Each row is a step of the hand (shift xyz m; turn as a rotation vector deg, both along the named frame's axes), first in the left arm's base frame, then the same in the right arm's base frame.
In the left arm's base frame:
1: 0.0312 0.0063 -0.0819 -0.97 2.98 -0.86
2: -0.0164 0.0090 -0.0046 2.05 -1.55 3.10
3: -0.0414 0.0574 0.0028 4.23 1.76 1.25
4: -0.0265 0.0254 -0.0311 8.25 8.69 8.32
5: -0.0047 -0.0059 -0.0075 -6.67 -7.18 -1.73
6: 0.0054 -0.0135 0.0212 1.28 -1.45 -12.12
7: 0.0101 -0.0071 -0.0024 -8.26 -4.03 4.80
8: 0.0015 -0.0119 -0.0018 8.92 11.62 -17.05
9: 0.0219 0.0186 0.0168 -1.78 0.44 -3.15
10: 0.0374 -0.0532 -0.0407 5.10 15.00 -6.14
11: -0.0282 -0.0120 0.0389 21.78 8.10 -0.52
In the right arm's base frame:
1: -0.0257 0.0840 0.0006 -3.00 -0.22 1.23
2: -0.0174 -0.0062 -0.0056 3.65 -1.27 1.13
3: -0.0612 -0.0326 0.0147 1.68 0.96 4.34
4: -0.0467 0.0082 -0.0082 2.38 -3.77 13.89
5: -0.0020 0.0046 -0.0094 0.52 -1.09 -9.88
6: 0.0223 -0.0129 0.0001 -3.97 10.99 -3.74
7: 0.0093 0.0084 0.0008 0.52 -7.84 -6.77
8: 0.0082 0.0040 -0.0080 -11.17 17.32 8.98
9: 0.0070 -0.0050 0.0322 -2.75 1.61 -1.76
10: 0.0383 0.0615 -0.0253 -10.49 5.71 12.09
11: 0.0111 -0.0458 -0.0153 6.06 10.90 19.61

